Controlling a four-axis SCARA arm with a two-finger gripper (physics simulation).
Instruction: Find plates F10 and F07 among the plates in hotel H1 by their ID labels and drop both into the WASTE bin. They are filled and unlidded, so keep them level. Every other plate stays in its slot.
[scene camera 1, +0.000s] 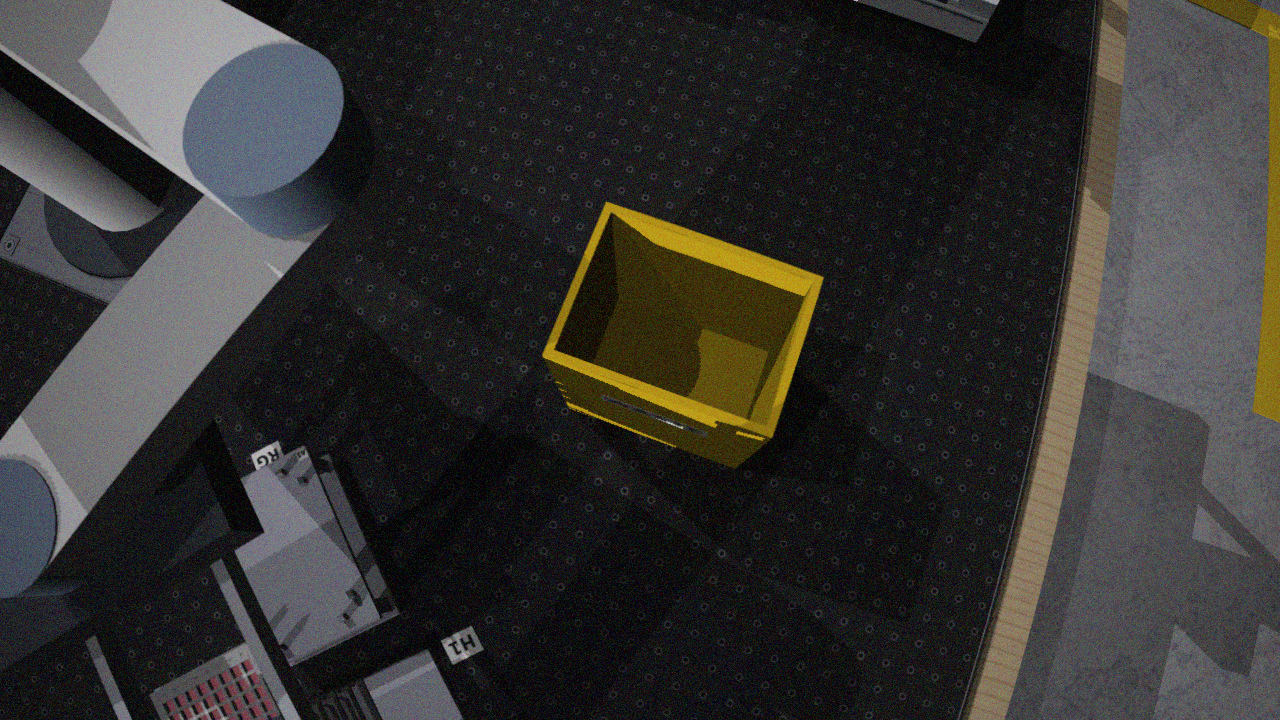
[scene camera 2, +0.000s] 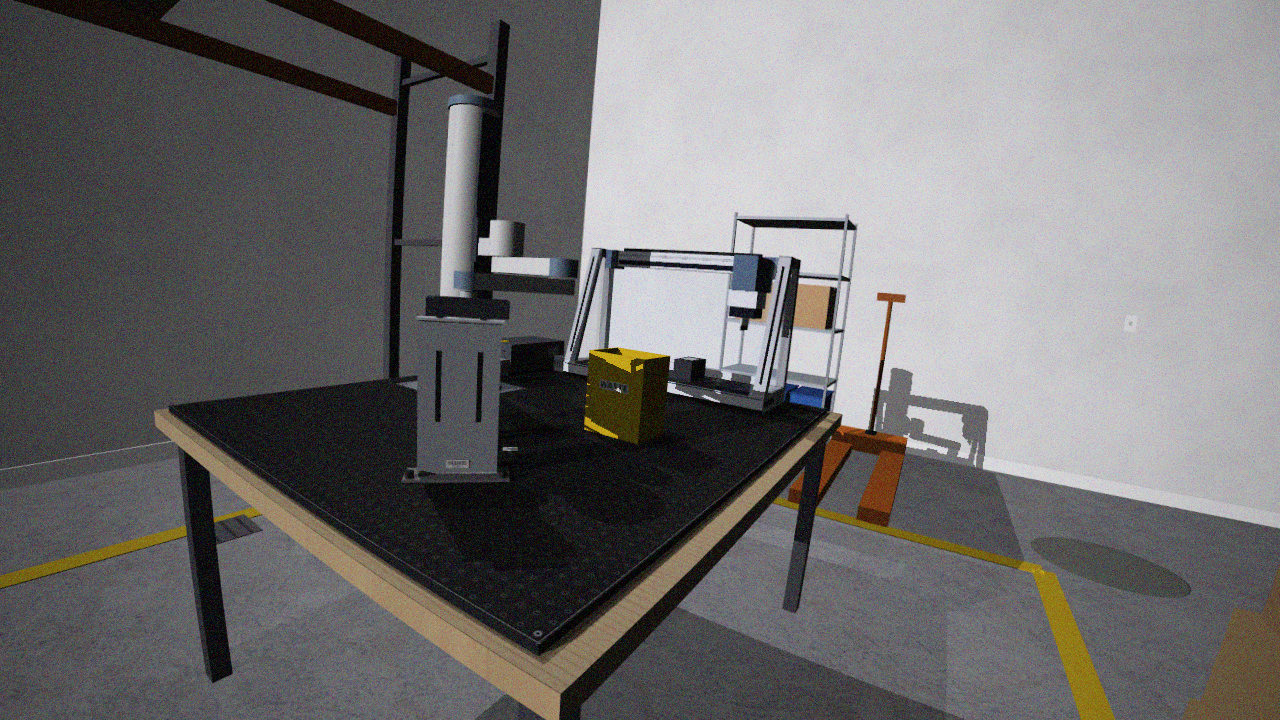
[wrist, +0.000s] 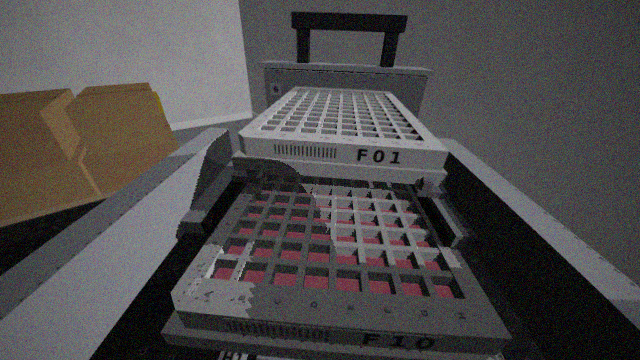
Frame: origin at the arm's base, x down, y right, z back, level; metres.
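Seen in the pictures: gripper, fingertip midpoint: (wrist: 329, 152); arm's base at its link origin: (scene camera 1: 143, 178).
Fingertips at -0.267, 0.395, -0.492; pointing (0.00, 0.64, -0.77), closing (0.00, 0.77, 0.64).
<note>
Offsets run from my fingertips to a thing's top centre, as dx, dy, dz. "*": to the spot under its first point.
Plate F10 {+0.010, -0.004, +0.009} (wrist: 300, 310), with pink-red filled wells, lies level between two long grey side walls (wrist: 125, 215) in the wrist view. Plate F01 {-0.012, +0.033, -0.030} (wrist: 345, 152) sits higher behind it. No F07 label is readable. An H1 label {* +0.254, -0.077, -0.055} (scene camera 1: 462, 644) (wrist: 234, 356) shows at the bottom of scene camera 1 and partly below F10. The yellow WASTE bin {+0.054, -0.369, -0.154} (scene camera 1: 716, 255) (scene camera 2: 610, 407) stands upright on the table; no plate shows inside. My gripper's fingers are hidden; a dark block (scene camera 1: 210, 510) near the arm's end may be its body. Nothing shows as held.
The RG station {+0.184, -0.095, +0.109} (scene camera 1: 308, 573) stands between the bin and the arm's end joint. The arm's outer link (scene camera 1: 161, 331) passes above it. A gantry frame (scene camera 2: 781, 331) stands behind the bin. A dark handle {* -0.061, +0.085, -0.081} (wrist: 350, 22) rises behind F01, and cardboard boxes (wrist: 120, 125) are at the left.
</note>
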